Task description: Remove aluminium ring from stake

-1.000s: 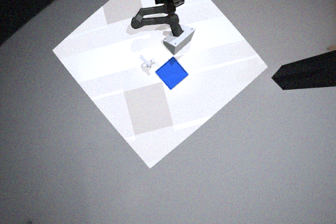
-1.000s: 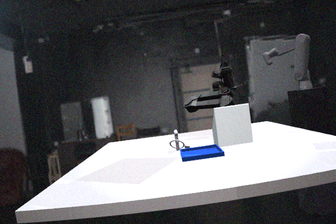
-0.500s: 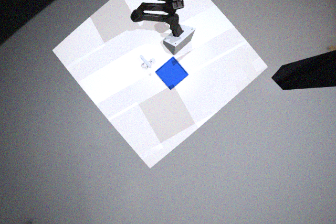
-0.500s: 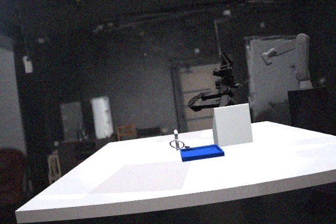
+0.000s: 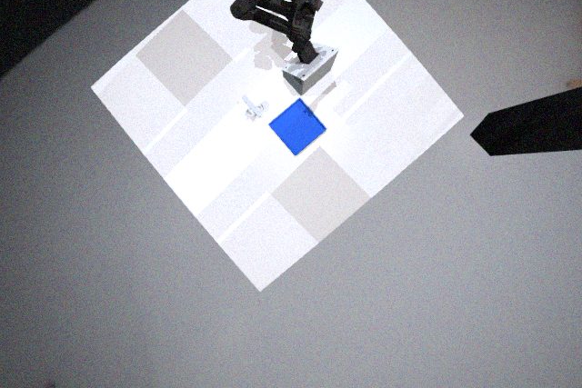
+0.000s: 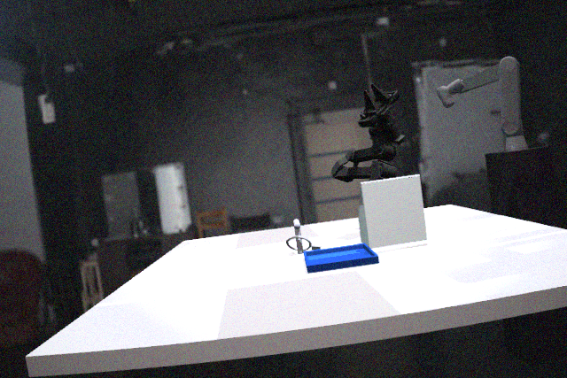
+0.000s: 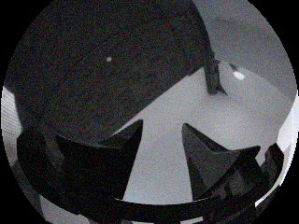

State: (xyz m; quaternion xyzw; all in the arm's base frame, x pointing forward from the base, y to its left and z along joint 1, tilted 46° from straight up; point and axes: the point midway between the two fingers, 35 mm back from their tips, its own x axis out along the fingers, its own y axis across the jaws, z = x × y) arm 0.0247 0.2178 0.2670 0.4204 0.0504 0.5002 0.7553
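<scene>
Now: gripper tip 290 mm short of the aluminium ring, 10 mm to the left of it and 480 mm above it. From my gripper tip the other things lie so: blue tray 210 mm ahead, 180 mm to the left, 500 mm below.
</scene>
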